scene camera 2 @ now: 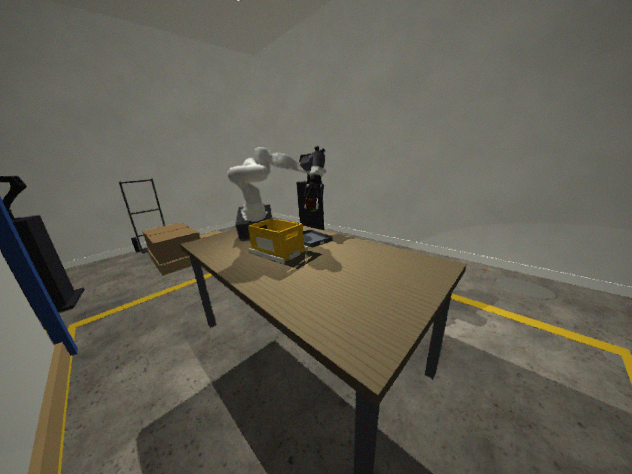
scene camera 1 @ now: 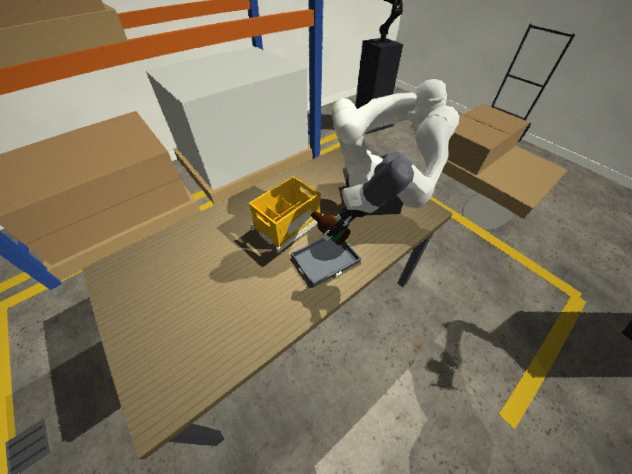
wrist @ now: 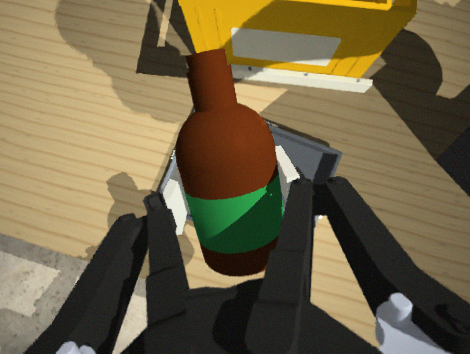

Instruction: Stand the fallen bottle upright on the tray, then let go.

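Observation:
The brown bottle (scene camera 1: pixel 326 222) (scene camera 2: pixel 310 203) (wrist: pixel 225 150) with a green label is held in the air, tilted, its neck toward the yellow crate's side. My gripper (scene camera 1: pixel 335 230) (scene camera 2: pixel 311 198) (wrist: pixel 231 169) is shut on it, with the white finger pads on both sides of the body near the label. In scene camera 2 the bottle hangs well above the table. The grey tray (scene camera 1: pixel 321 262) (scene camera 2: pixel 317 237) (wrist: pixel 302 150) lies flat on the table below; in the wrist view the bottle hides much of it. The bottle and the tray are apart.
A yellow crate (scene camera 1: pixel 268 224) (scene camera 2: pixel 275 242) (wrist: pixel 215 25) stands on a low white base beside the tray. The wooden table (scene camera 1: pixel 204 316) (scene camera 2: pixel 357 295) (wrist: pixel 60 150) carries both. A blue and orange rack (scene camera 1: pixel 315 81) stands behind the table.

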